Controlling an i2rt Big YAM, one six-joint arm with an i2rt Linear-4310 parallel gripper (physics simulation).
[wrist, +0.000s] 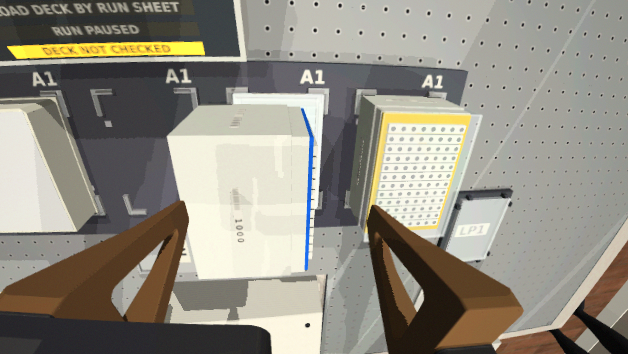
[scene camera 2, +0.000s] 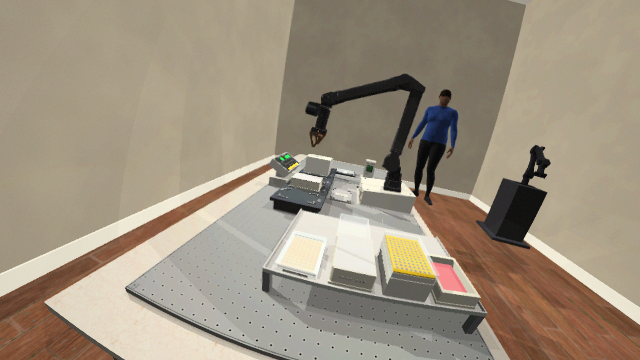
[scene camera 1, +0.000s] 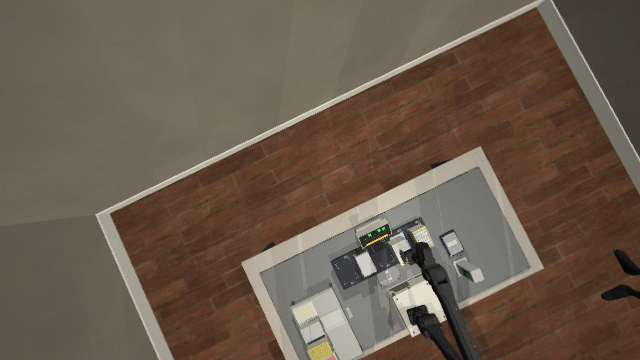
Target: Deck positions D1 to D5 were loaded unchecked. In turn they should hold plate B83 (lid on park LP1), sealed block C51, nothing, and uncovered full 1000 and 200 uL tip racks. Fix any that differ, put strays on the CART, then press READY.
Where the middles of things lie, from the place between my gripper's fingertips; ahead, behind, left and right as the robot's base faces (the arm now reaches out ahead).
The well plate point(wrist: 313, 104) is 30 mm behind my hand, 10 mm to the right of it and 150 mm below it. From my hand the other things lie so: pad marked RG point(wrist: 144, 267) (220 mm behind, 110 mm to the left, 200 mm below); then pad marked LP1 point(wrist: 504, 193) (130 mm behind, 340 mm to the right, 190 mm below).
